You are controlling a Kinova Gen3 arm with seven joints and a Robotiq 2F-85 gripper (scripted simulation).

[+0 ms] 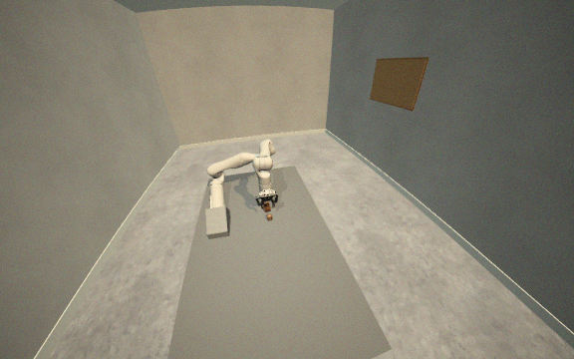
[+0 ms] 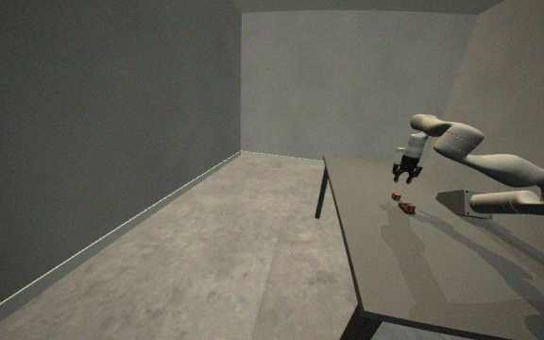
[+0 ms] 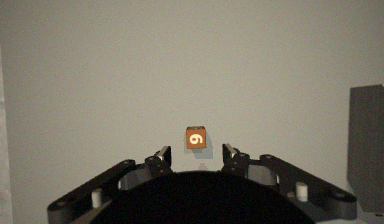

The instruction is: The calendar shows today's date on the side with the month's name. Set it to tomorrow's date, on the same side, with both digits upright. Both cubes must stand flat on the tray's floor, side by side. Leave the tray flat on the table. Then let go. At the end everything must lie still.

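Right now my hand is 10 cm above the digit cube. The rest, counted from my hand: orange tray: 11 cm to the left, 11 cm below.
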